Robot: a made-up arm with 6 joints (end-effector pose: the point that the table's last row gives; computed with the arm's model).
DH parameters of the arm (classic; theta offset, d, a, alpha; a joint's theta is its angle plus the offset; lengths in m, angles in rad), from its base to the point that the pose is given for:
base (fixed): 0 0.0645 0 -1.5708
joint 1: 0 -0.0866 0.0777 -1.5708
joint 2: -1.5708 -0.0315 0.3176 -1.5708
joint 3: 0 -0.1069 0.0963 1.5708
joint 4: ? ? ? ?
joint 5: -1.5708 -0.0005 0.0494 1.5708
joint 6: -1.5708 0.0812 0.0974 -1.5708
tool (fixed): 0 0.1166 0 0
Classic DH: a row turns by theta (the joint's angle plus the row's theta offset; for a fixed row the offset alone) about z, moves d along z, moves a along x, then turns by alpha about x.
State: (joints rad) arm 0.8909 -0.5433 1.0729 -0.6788 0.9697 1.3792
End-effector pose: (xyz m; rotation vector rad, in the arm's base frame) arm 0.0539 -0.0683 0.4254 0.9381 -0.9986 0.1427
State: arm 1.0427 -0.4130 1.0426 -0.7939 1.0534 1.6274
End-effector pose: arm 0.0633 -0.0293 0.3990 0.8417 -1.2404 0.0578
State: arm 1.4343 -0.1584 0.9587 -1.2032 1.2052 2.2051
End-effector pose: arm 0.0870 0.0457 0.2534 0.7935 -1.8202 -0.0512
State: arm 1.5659 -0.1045 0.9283 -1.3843 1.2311 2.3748
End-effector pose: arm 0.0913 0.0596 0.1884 0.8543 -2.0058 -0.1295
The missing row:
joint 4: 0 -0.0697 0.0468 1.5708
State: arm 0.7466 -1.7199 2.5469 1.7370 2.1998 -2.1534
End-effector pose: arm -0.1224 -0.2082 0.0422 1.9848 -0.1275 -1.0690
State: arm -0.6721 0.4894 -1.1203 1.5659 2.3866 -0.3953
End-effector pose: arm 0.1892 0.1712 0.3204 0.6506 -1.7074 2.0920
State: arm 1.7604 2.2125 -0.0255 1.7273 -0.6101 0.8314
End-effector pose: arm 0.1005 -0.1721 -0.5527 2.4572 1.1404 0.3209
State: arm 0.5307 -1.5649 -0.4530 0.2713 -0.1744 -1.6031
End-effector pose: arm -0.2330 -0.0881 0.2211 -0.8873 1.5242 1.1691
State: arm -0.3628 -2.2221 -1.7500 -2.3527 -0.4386 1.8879
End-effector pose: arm -0.2639 -0.3179 -0.0763 -0.8872 0.8823 2.8080
